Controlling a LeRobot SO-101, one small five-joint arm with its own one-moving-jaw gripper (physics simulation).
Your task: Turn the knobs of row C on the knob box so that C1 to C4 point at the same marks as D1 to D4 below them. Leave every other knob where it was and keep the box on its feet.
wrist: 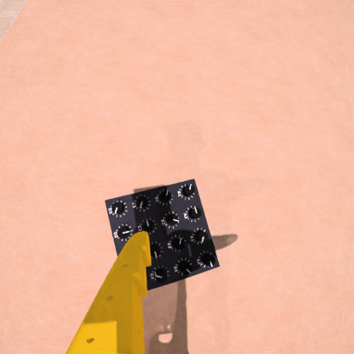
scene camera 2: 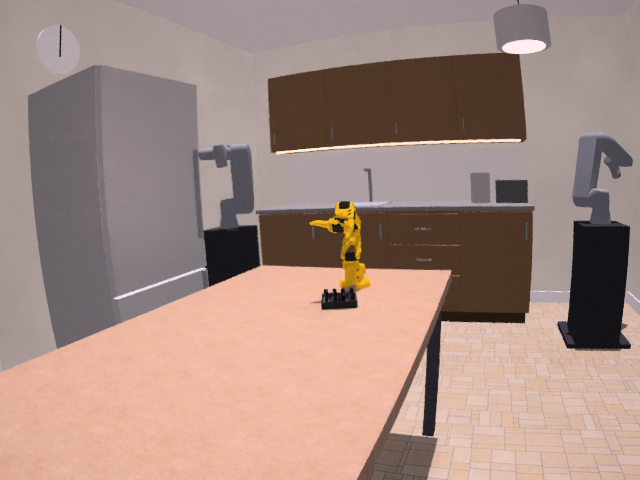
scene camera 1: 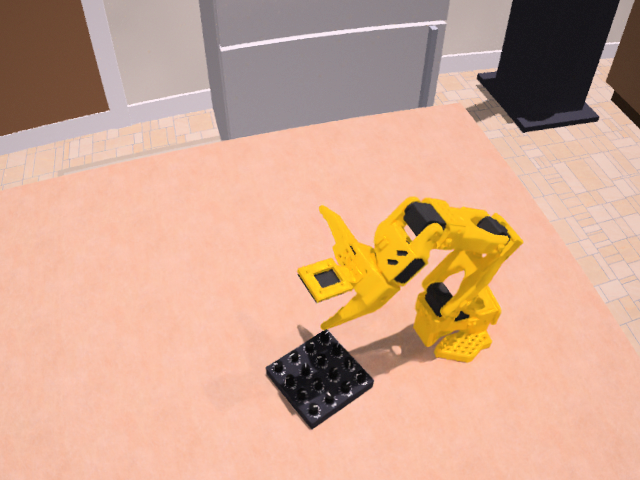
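Pixels of known places: hand at its tool point: (scene camera 2: pixel 342 246) (scene camera 1: pixel 323 324); arm's base at its link origin: (scene camera 2: pixel 353 287) (scene camera 1: pixel 442 335).
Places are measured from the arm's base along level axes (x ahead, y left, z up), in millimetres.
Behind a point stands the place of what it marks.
The black knob box (scene camera 1: pixel 311 423) {z 22, x 230, y 88 mm} (scene camera 2: pixel 339 304) {z 15, x 249, y 39 mm} (wrist: pixel 133 217) sits flat on the table. In the wrist view, C1 (wrist: pixel 142 202) has its white line near-vertical, while D1 (wrist: pixel 118 208) slants down-left. C2 (wrist: pixel 147 226) has its line upward; D2 (wrist: pixel 125 232) has its line rightward. C3 (wrist: pixel 155 249) shows a downward line. C4 (wrist: pixel 160 273) shows one toward the lower left. The fixed jaw hides D3 and D4. My gripper (scene camera 1: pixel 323 267) is wide open and empty, raised above the table beside the box. The wrist view shows its notched fixed jaw (wrist: pixel 120 300).
Rows A and B stand on the box's right side in the wrist view. The arm's base (scene camera 1: pixel 457 315) {z 68, x -4, y 11 mm} (scene camera 2: pixel 355 276) {z 50, x 44, y 24 mm} is on the pink table (scene camera 1: pixel 155 289) {z 0, x 408, y -204 mm} (scene camera 2: pixel 206 392) {z 0, x 820, y -23 mm}, close to the box. A grey fridge (scene camera 1: pixel 325 77) (scene camera 2: pixel 144 180) stands past the table.
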